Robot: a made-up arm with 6 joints.
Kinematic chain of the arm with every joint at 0, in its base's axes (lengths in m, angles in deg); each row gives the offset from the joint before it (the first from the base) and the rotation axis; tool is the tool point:
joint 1: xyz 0 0 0.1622 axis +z
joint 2: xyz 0 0 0 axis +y
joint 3: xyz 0 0 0.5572 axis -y
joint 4: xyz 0 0 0 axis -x
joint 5: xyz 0.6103 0 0 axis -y
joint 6: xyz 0 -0.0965 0 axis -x
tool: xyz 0 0 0
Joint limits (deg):
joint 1: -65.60..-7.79
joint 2: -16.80..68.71
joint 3: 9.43..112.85
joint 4: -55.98..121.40
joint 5: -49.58..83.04
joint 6: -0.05..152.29
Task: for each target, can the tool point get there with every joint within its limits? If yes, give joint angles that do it. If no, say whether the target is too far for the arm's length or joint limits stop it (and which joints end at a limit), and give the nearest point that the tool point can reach.
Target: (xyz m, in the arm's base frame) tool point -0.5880 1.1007 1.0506
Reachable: no: too far | nearest point -0.2944 0.5511 1.1039 | short by 0.625 m
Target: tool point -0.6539 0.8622 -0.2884
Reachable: no: joint limits stop it (at a limit: joint 2, joint 3) | nearest point -0.3775 0.4978 1.1039 | short by 1.466 m
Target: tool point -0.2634 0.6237 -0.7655
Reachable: no: joint limits stop it (at a limit: joint 1, joint 2, joint 3, joint 4) | nearest point 0.7478 -0.1568 -0.2010 | short by 1.397 m
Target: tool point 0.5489 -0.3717 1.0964
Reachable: yes | joints -25.78 22.37 64.79 5.86 6.25 87.81
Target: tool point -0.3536 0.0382 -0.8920
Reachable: no: joint limits stop it (at a limit: joint 1, joint 2, joint 3, joint 4) | nearest point 0.2657 -0.7164 -0.2010 | short by 1.196 m
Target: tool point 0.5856 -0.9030 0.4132
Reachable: yes | joints -56.95 55.90 41.21 89.02 69.13 62.29
